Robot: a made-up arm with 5 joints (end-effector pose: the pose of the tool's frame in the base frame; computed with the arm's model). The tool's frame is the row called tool.
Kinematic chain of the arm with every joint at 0, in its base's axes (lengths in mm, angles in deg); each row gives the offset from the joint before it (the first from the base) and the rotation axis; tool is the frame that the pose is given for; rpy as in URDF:
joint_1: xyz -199 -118.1 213.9 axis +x
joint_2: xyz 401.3 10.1 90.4 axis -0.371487 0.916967 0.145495
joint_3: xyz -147.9 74 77.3 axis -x
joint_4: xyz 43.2 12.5 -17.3 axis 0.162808 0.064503 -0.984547
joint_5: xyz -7.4 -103.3 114 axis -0.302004 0.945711 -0.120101
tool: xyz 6.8 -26.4 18.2 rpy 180 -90 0
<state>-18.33 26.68 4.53 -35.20 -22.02</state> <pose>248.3 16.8 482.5 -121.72 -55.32 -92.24</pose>
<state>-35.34 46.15 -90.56 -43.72 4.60</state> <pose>198.2 -77.4 341.8 -118.81 23.87 -91.54</pose>
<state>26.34 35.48 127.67 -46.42 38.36</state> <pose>176.0 39.9 400.3 44.48 113.50 -15.55</pose>
Working (the frame after each row of the table, in the pose's form):
after joint_1: -199.0 -118.1 213.9 26.34 0.00 0.00
after joint_2: 202.3 -149.2 299.4 12.43 30.49 12.44
after joint_3: 107.5 -128.3 454.0 -111.24 2.70 38.83
after joint_4: 147.3 -137.6 428.5 -115.02 45.40 72.74
after joint_5: 161.0 15.3 416.0 -150.38 50.05 38.87

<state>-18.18 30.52 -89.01 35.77 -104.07</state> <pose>23.7 -78.5 371.6 13.96 -82.22 117.96</pose>
Working (the frame after each row of the table, in the pose's form):
after joint_1: -199.0 -118.1 213.9 -18.18 0.00 0.00
after joint_2: 202.3 -80.3 296.6 -29.14 28.60 -0.04
after joint_3: 98.5 38.7 388.3 58.00 21.06 -20.75
after joint_4: 140.0 54.4 369.6 56.82 40.32 -52.79
after joint_5: 54.6 -73.2 381.0 22.11 -64.00 -79.08

